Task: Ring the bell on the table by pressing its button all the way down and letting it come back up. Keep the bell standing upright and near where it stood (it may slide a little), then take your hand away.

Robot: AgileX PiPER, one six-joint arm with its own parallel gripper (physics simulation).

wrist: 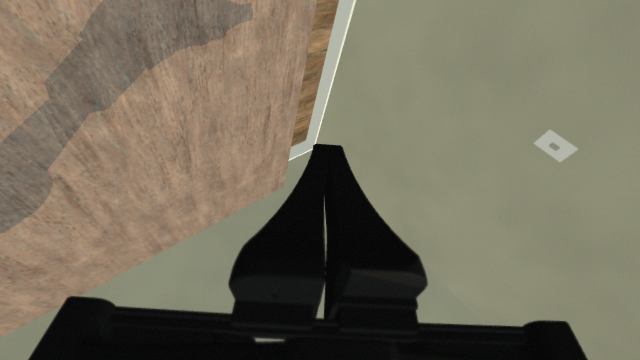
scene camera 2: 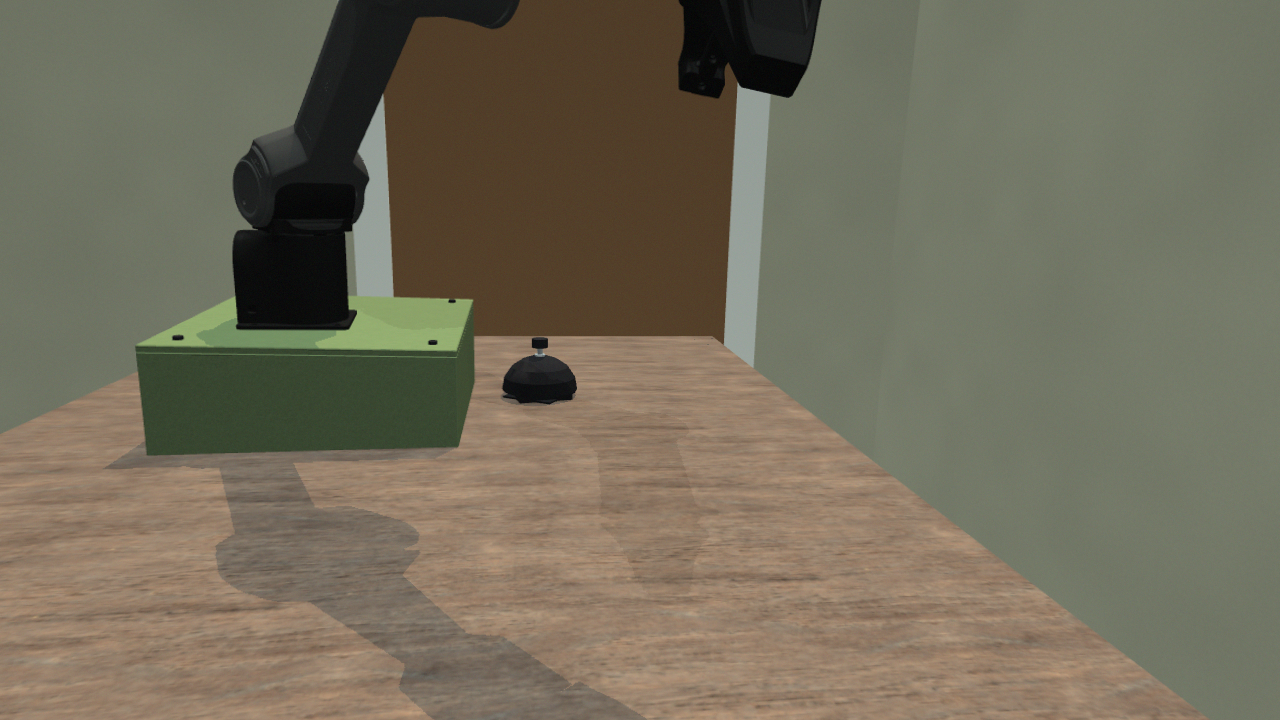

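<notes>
A black dome bell stands upright on the table, just right of the green box in the scene view. Its black button is up, with a short bright stem showing under it. The bell does not show in the wrist view. My gripper is shut, its two fingertips together with nothing between them. In the scene view the hand is at the top edge, high above the table and to the right of the bell, well apart from it; I cannot make out its fingertips there.
The green box carries the arm's base at the left of the scene view. A brown door panel stands behind the table's far end. A wall runs along the right side. A small pale plate is on the wall.
</notes>
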